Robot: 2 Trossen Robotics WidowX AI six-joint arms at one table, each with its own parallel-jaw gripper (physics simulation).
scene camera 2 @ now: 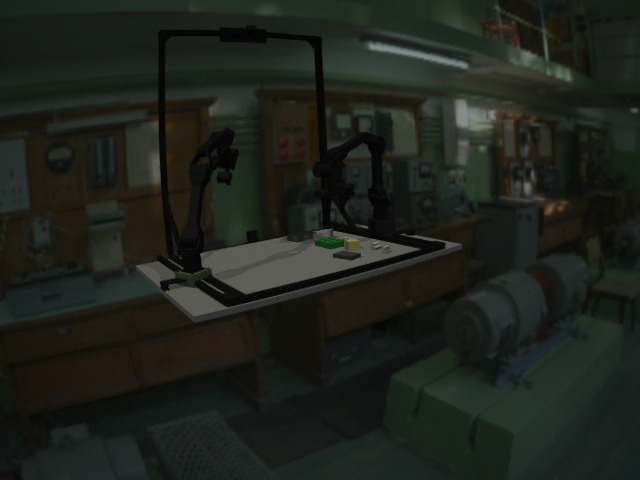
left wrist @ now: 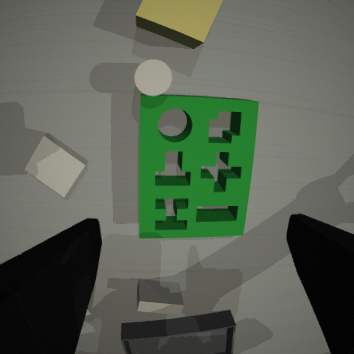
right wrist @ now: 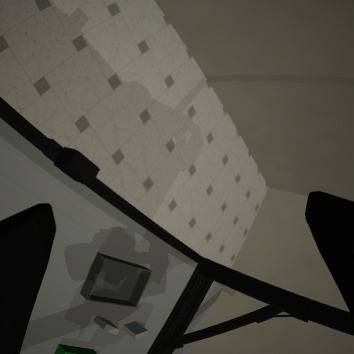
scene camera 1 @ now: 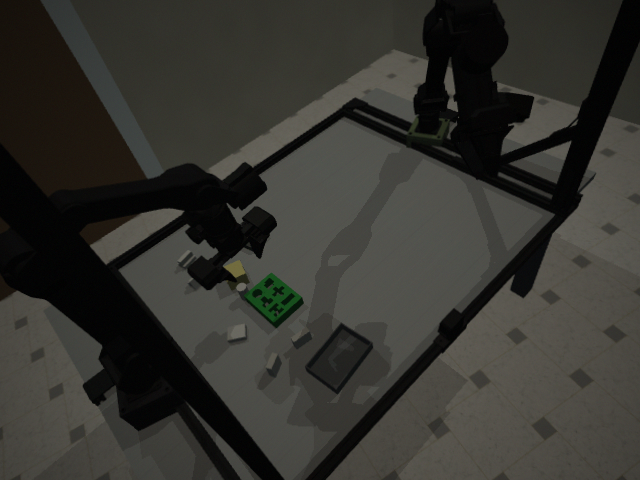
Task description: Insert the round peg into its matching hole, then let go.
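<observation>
The round peg, pale and cylindrical, stands upright on the table just outside one corner of the green hole board. In the left wrist view the board's round hole is empty, with grey table showing through it, near that same corner. My left gripper is open and empty, pointing down above the table near the board and peg. My right gripper is open and empty, raised far from the board on its own side.
A yellow block lies close beside the peg. Pale pieces lie around the board. A dark open tray and, in scene camera 2, a dark slab also lie on the table.
</observation>
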